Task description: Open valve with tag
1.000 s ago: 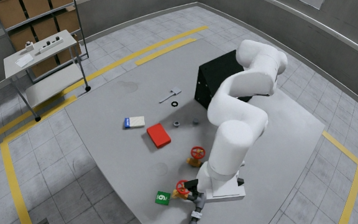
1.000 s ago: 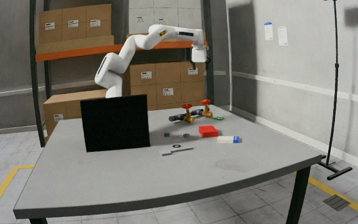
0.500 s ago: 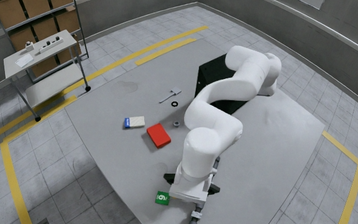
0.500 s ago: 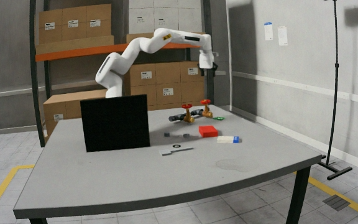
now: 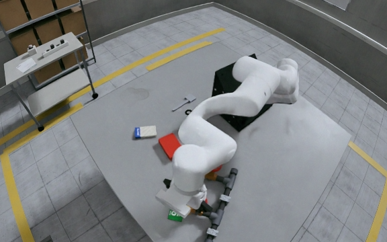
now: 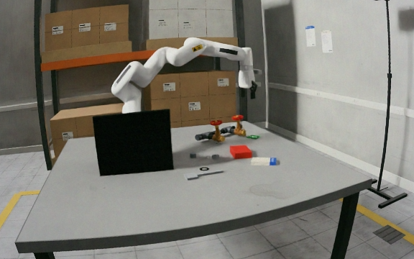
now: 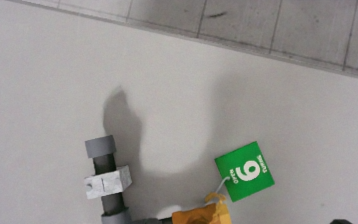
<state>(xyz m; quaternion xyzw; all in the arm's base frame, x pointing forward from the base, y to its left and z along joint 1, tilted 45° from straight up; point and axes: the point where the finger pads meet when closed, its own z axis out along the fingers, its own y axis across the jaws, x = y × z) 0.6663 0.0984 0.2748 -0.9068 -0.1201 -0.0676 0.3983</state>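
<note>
The green tag is 23 cm below my hand, 3 cm to the right of it and 1 cm ahead of it. Round my hand: grey nut (33 cm to the right, 30 cm behind, 23 cm below); white-and-blue box (48 cm to the right, 23 cm below, 12 cm behind); red block (32 cm to the right, 22 cm below, 17 cm behind).
</note>
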